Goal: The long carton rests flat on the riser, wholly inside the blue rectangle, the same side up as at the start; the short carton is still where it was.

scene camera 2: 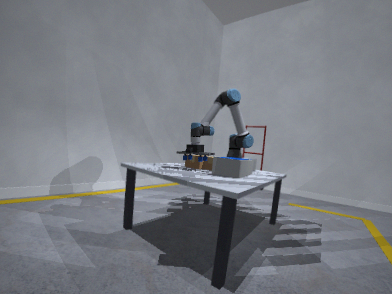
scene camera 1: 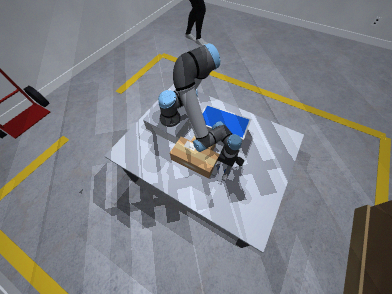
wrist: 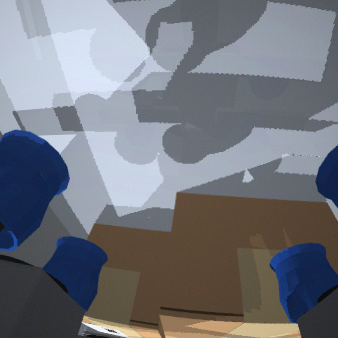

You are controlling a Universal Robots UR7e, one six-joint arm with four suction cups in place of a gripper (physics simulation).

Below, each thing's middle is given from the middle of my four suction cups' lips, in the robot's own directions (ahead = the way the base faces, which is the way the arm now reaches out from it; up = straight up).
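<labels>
The short carton (wrist: 130, 282) is 3 cm below my suction cup, 8 cm to the left of it and 20 cm behind it. There's a long carton (scene camera 1: 183, 152) too, also 20 cm behind my suction cup and 3 cm below it, but 5 cm to the right of it. And then the grey riser (scene camera 2: 233, 167), which is 28 cm to the left of my suction cup, 13 cm behind it and 2 cm below it. Going by their middles, that riser is the farthest from my suction cup of the things named here.
</labels>
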